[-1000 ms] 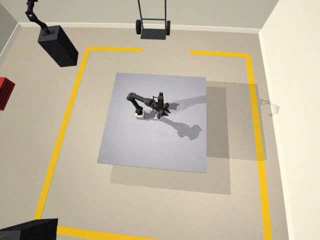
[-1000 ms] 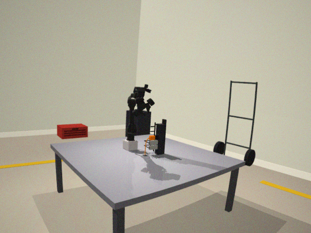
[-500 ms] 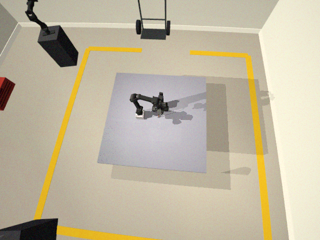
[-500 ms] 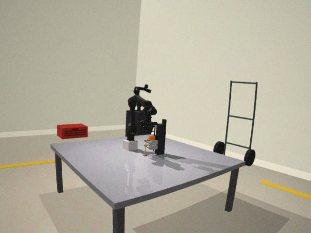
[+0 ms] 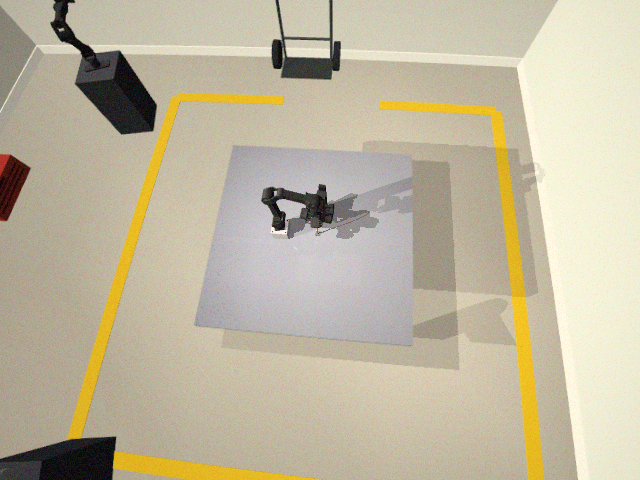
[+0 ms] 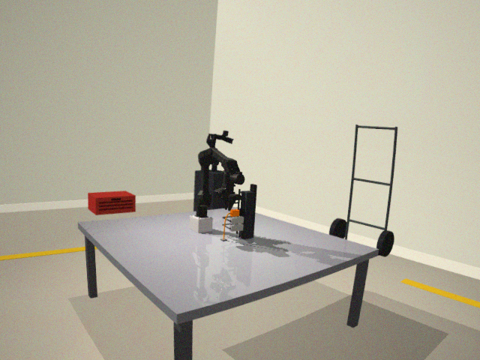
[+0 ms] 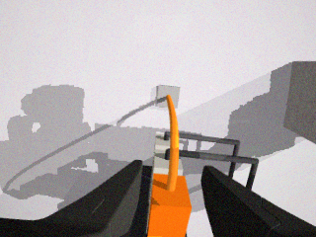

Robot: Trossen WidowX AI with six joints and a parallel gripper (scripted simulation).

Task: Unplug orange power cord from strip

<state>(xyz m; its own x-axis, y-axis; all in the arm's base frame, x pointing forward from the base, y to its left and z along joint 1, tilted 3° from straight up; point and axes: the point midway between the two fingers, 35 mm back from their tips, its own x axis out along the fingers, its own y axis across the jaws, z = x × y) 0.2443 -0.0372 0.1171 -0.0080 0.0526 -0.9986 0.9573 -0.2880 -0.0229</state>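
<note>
Now: gripper tip 7 cm to the right of the orange plug, 1 cm short of it and 1 cm above it.
</note>
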